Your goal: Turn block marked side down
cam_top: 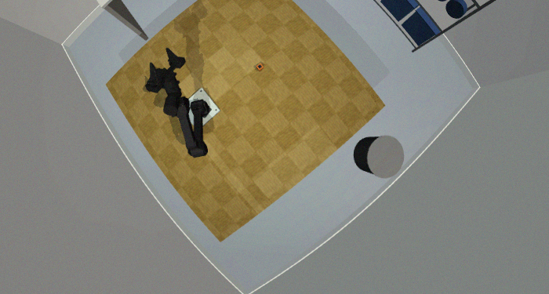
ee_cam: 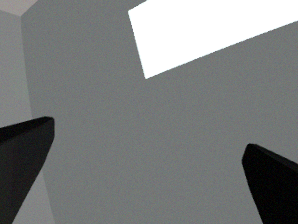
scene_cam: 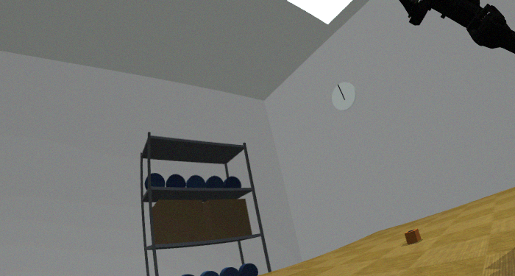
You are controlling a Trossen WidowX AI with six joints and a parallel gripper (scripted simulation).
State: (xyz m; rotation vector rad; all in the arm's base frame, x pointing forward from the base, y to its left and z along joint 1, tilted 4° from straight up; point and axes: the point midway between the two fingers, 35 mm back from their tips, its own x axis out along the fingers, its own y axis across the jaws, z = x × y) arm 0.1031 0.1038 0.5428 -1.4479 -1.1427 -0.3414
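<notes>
Right now my gripper tip is 58 cm above the orange block, 29 cm short of it and 18 cm to the left of it.
</notes>
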